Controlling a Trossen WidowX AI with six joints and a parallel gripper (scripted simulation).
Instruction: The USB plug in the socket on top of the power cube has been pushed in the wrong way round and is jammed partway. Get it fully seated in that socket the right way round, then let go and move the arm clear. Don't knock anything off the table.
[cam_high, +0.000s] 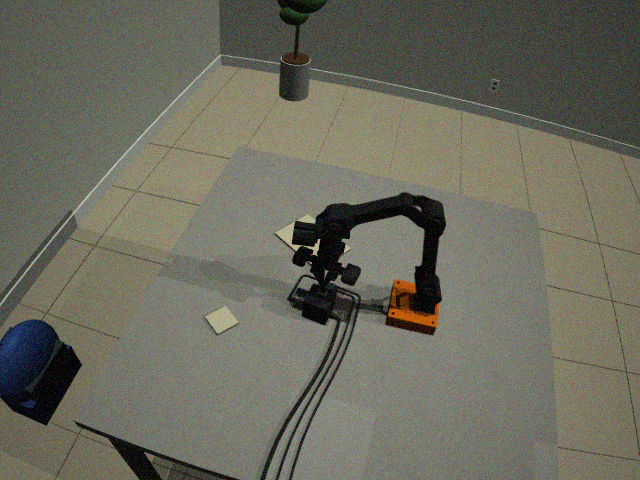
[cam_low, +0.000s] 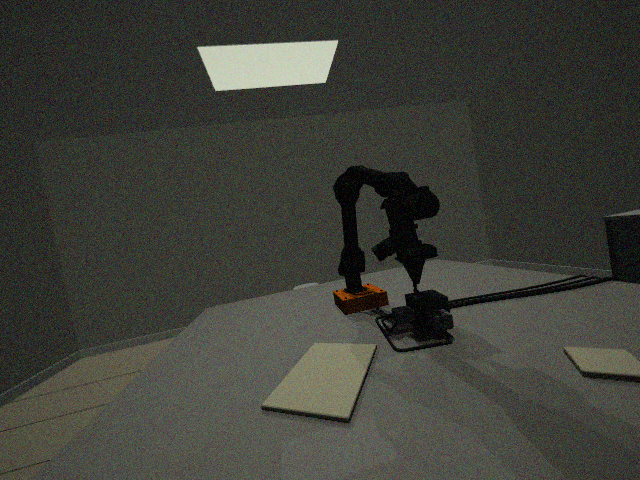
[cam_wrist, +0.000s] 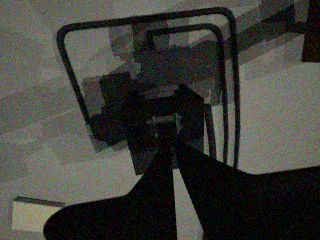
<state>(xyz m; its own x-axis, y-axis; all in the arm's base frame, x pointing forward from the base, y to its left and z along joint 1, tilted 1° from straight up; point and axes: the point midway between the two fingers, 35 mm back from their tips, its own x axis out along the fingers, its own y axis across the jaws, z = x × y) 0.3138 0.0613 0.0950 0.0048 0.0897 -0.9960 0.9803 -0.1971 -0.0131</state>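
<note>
Right now my gripper tip is 2 cm above the dark USB plug. Round my gripper tip: socket: 4 cm below.
</note>
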